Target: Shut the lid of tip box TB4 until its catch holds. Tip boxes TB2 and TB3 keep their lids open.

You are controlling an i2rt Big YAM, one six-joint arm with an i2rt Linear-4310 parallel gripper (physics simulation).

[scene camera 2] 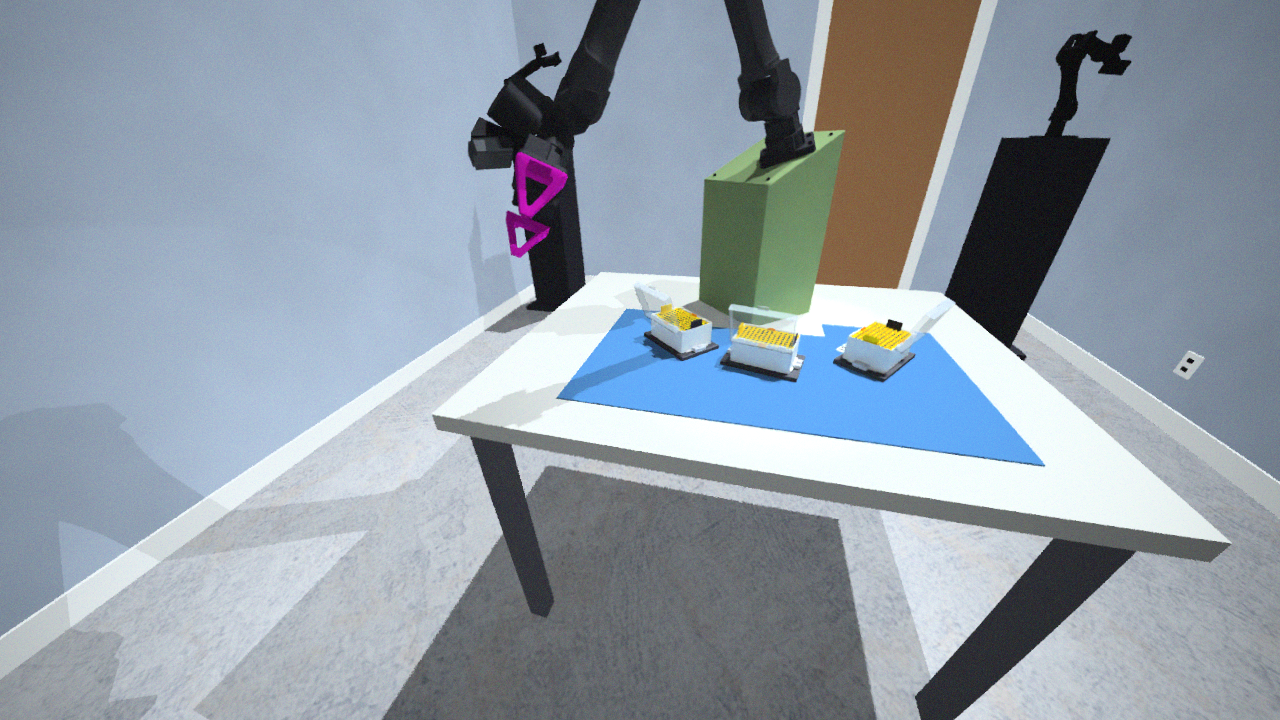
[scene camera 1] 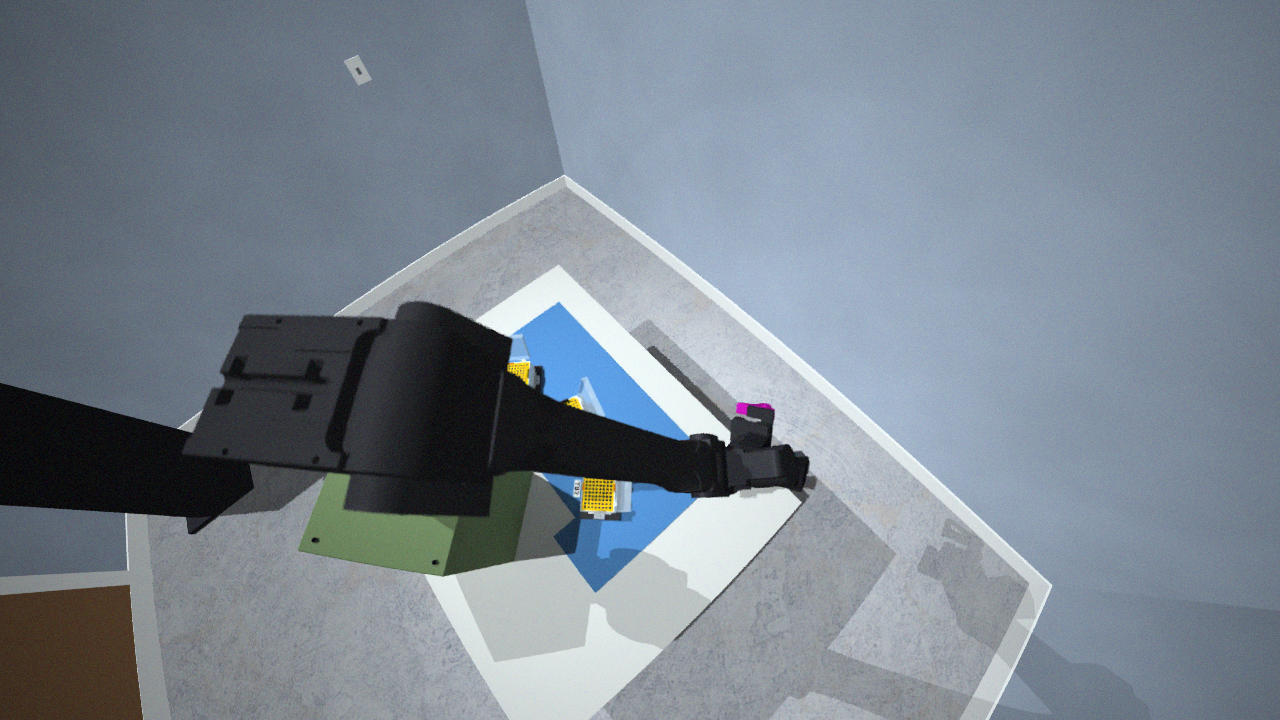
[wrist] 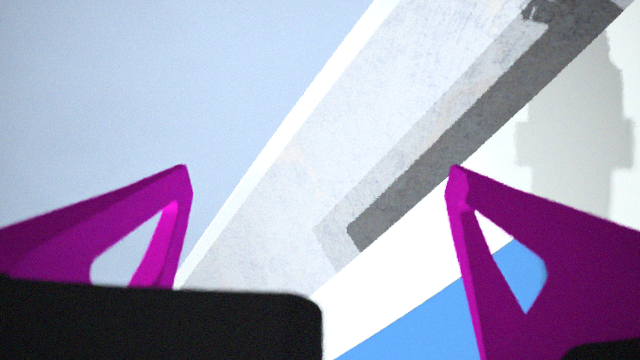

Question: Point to a lid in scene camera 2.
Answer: At 759,327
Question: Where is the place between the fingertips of my gripper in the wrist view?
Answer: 318,179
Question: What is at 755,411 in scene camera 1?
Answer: My gripper.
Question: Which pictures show my gripper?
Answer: Scene camera 2, scene camera 1 and the wrist view: all of them.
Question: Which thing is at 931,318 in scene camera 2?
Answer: A lid.
